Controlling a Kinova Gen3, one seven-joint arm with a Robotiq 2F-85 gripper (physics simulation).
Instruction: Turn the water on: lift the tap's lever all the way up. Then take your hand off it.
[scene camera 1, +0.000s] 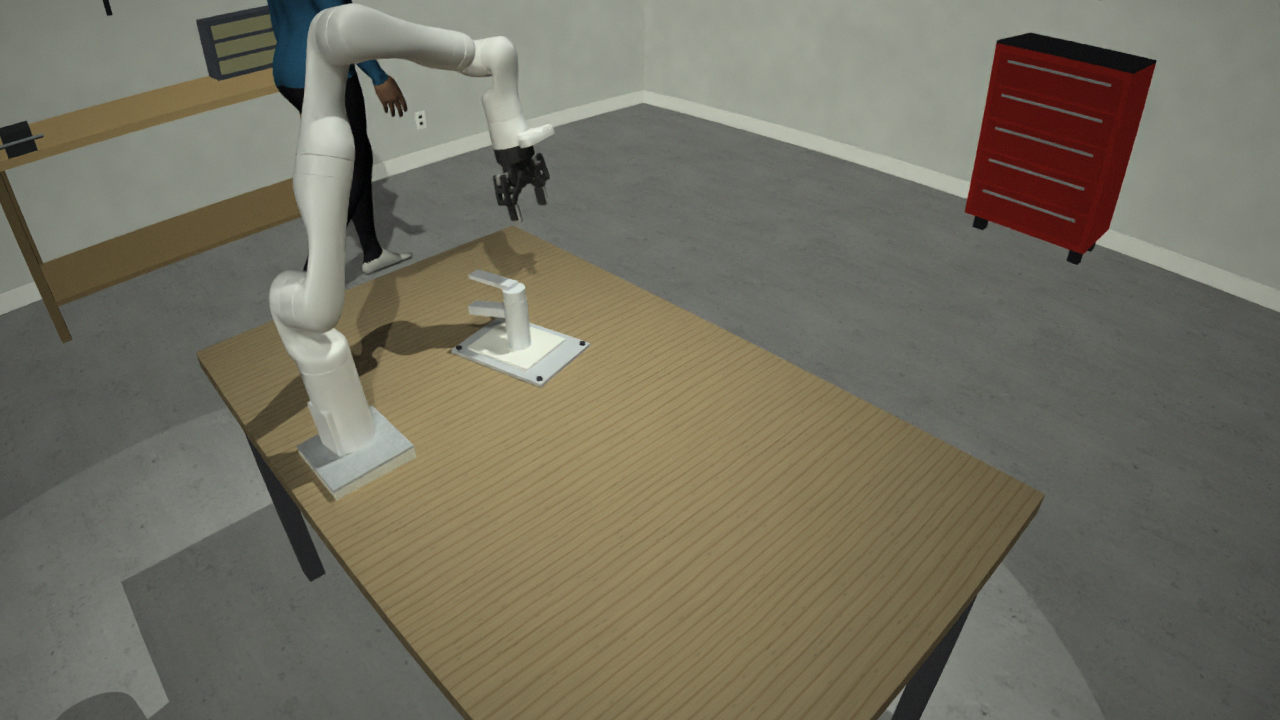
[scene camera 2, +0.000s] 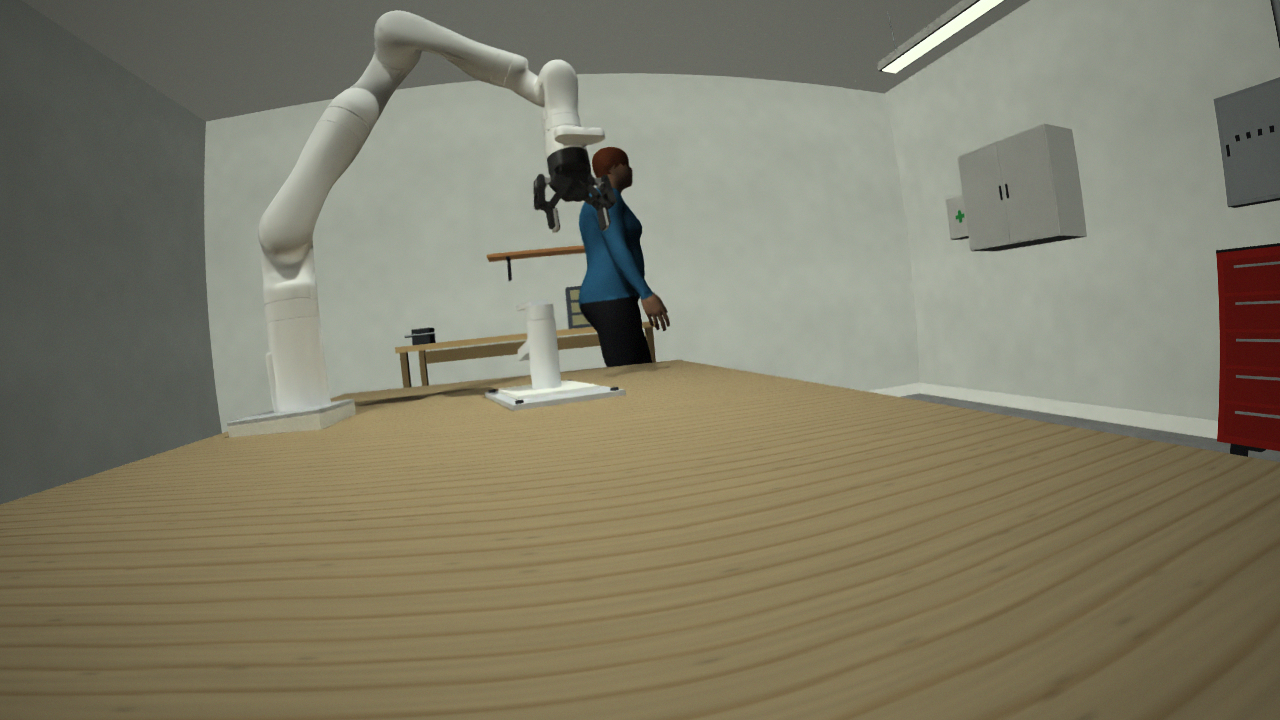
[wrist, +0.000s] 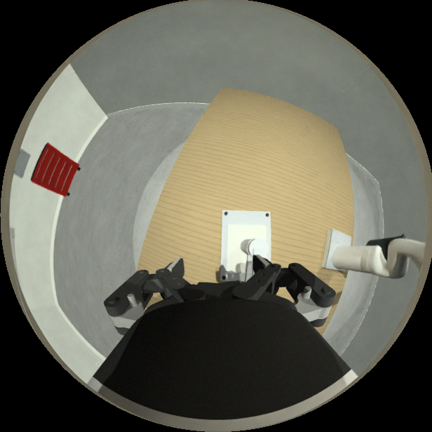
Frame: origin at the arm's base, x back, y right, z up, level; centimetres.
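Seen in the pictures: gripper, between the fingertips: (scene camera 1: 530, 213) (scene camera 2: 581, 229); arm's base, origin of its link: (scene camera 1: 351, 436) (scene camera 2: 304, 407).
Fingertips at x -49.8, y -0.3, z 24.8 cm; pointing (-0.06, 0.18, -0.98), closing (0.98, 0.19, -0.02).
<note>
Offsets run from my fingertips to a thing's top centre. "spot": to the spot under its first point. Level surfaces: height alone.
The white tap @(spot: dx +10.2, dy +4.1, dz -18.7 cm) (scene camera 1: 517, 320) (scene camera 2: 543, 349) (wrist: 257, 246) stands upright on a light base plate @(spot: dx +7.8, dy +12.7, dz -26.5 cm) (scene camera 1: 559, 361) (wrist: 247, 216) on the table. Its flat lever @(dx +9.2, dy -3.1, dz -11.7 cm) (scene camera 1: 490, 279) (scene camera 2: 522, 307) sticks out from the top of the body, looks near level and stands above the spout @(dx +9.4, dy -4.7, dz -17.3 cm) (scene camera 1: 486, 309) (scene camera 2: 523, 350). In the wrist view the lever (wrist: 249, 265) is partly hidden behind a finger. My gripper (scene camera 1: 527, 208) (scene camera 2: 580, 223) (wrist: 218, 264) is open and empty, fingers pointing down. It hangs high above the tap, well apart from it.
The wooden table @(dz -27.2 cm) (scene camera 1: 680, 465) (scene camera 2: 626, 537) (wrist: 260, 150) carries the arm's base (scene camera 1: 389, 447) (scene camera 2: 295, 419) near one edge. A person in blue (scene camera 1: 298, 53) (scene camera 2: 613, 255) stands beyond the table's far end. A red drawer cabinet (scene camera 1: 1047, 143) (wrist: 55, 170) stands by the wall.
</note>
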